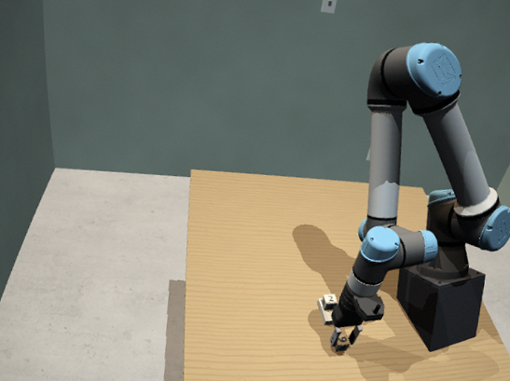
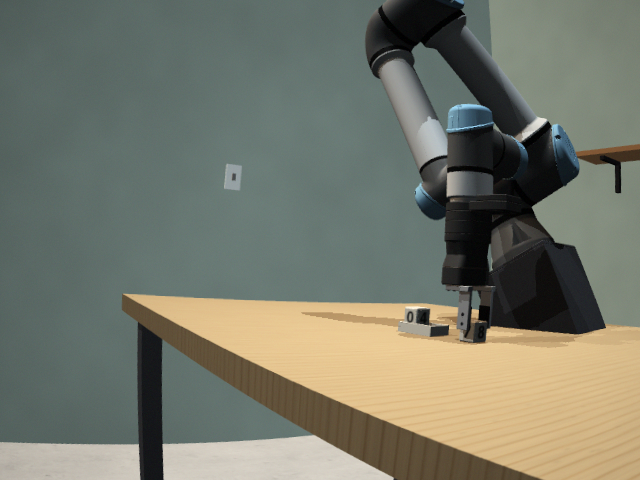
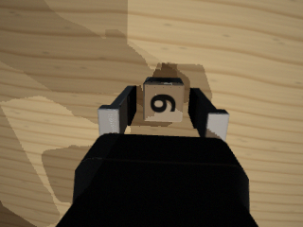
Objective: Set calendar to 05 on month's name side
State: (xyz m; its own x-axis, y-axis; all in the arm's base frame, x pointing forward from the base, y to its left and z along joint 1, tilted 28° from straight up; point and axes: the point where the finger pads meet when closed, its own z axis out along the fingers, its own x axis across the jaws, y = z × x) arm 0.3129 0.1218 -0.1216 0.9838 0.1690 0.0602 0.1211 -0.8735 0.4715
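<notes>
The small calendar tray lies 1 cm ahead of my hand, 11 cm to the right of it and 3 cm below it.
</notes>
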